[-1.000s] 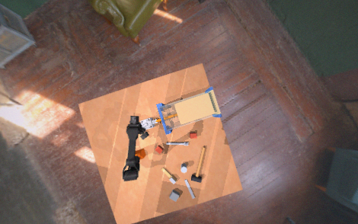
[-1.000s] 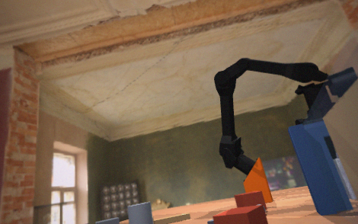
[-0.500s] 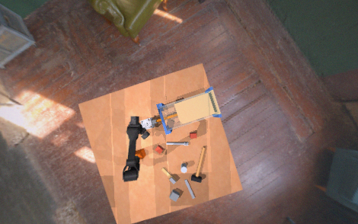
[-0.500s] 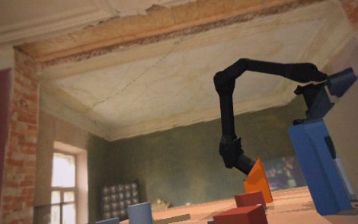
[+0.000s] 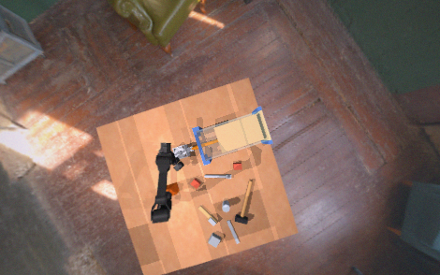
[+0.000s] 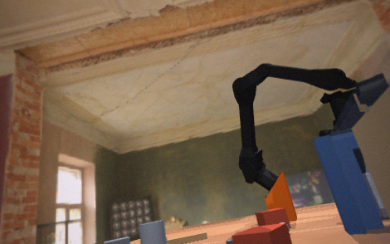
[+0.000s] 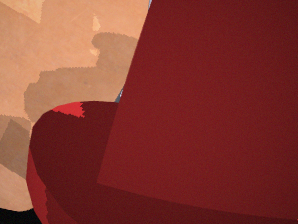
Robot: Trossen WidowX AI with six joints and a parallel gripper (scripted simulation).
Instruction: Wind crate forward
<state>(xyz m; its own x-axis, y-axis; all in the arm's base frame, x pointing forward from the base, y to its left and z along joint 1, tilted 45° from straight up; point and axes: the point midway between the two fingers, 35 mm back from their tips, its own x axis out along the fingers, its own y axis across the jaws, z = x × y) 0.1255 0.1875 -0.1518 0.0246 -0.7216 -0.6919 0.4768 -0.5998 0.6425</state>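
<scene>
My gripper tip is 20 mm below the winch handle, 20 mm past it and 10 mm to the left of it. From my gripper tip the other things lie so: grey hand winch 60 mm below, 30 mm ahead, 10 mm to the left; then red knob 50 mm behind, 50 mm above, 30 mm to the right; then clear-panelled guard cubby 440 mm ahead, 40 mm to the left, 30 mm above.
</scene>
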